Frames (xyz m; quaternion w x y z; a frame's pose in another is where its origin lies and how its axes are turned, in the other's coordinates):
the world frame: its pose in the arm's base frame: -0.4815 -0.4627 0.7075 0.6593 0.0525 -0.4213 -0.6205
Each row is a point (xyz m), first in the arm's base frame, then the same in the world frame.
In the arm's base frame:
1: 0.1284 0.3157 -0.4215
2: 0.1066 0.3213 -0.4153
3: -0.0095 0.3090 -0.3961
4: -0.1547 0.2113 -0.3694
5: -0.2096 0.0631 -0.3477
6: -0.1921 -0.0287 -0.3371
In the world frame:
1: -1.3013 -0.0217 -0.7474
2: -1.3004 -0.0337 -0.7274
3: -1.2658 -0.1149 -0.6486
4: -1.1503 -0.2334 -0.5858
5: -1.0050 -0.2963 -0.6050
6: -0.9228 -0.2971 -0.6508

